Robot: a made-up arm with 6 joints. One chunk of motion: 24 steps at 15 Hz.
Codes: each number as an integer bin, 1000 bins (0 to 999) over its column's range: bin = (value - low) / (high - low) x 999, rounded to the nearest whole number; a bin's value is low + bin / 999 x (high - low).
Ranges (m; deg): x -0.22..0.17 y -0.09..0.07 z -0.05..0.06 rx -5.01..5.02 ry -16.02..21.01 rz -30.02..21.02
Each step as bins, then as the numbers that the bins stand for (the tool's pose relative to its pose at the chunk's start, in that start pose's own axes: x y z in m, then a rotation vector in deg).
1 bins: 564 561 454 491 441 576
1 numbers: 0.0002 -0.0002 0.0000 -0.08 0.33 -0.59
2 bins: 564 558 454 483 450 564
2 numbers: 0.0002 -0.0006 0.0000 -0.16 0.66 -1.20
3 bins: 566 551 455 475 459 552
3 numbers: 0.0010 -0.0018 0.0001 -0.24 0.99 -1.82
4 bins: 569 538 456 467 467 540
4 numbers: 0.0021 -0.0038 0.0002 -0.32 1.29 -2.43
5 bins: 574 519 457 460 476 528
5 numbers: 0.0041 -0.0069 0.0003 -0.39 1.62 -3.04
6 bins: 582 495 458 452 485 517
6 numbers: 0.0072 -0.0107 0.0004 -0.47 1.96 -3.61
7 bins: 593 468 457 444 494 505
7 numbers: 0.0115 -0.0150 0.0003 -0.55 2.29 -4.22
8 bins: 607 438 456 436 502 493
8 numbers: 0.0170 -0.0198 0.0002 -0.63 2.59 -4.83
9 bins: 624 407 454 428 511 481
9 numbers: 0.0236 -0.0248 0.0000 -0.71 2.92 -5.45
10 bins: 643 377 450 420 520 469
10 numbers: 0.0310 -0.0296 -0.0005 -0.79 3.25 -6.06
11 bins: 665 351 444 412 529 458
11 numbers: 0.0396 -0.0338 -0.0011 -0.87 3.59 -6.62
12 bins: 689 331 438 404 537 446
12 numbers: 0.0490 -0.0370 -0.0018 -0.95 3.89 -7.23
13 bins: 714 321 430 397 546 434
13 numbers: 0.0587 -0.0386 -0.0027 -1.02 4.22 -7.85
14 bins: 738 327 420 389 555 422
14 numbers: 0.0681 -0.0376 -0.0038 -1.10 4.55 -8.46
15 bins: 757 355 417 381 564 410
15 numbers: 0.0755 -0.0331 -0.0041 -1.18 4.89 -9.07
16 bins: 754 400 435 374 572 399
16 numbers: 0.0744 -0.0259 -0.0021 -1.26 5.18 -9.63
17 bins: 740 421 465 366 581 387
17 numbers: 0.0689 -0.0226 0.0012 -1.34 5.52 -10.25
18 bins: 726 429 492 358 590 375
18 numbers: 0.0634 -0.0213 0.0042 -1.42 5.85 -10.86
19 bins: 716 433 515 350 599 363
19 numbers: 0.0595 -0.0207 0.0067 -1.50 6.18 -11.47
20 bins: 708 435 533 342 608 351
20 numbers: 0.0564 -0.0203 0.0087 -1.58 6.52 -12.09
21 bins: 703 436 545 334 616 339
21 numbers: 0.0544 -0.0202 0.0100 -1.66 6.81 -12.70
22 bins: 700 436 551 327 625 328
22 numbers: 0.0533 -0.0202 0.0107 -1.73 7.15 -13.26
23 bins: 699 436 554 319 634 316
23 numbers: 0.0529 -0.0202 0.0110 -1.81 7.48 -13.88
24 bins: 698 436 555 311 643 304
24 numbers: 0.0525 -0.0202 0.0111 -1.89 7.81 -14.49
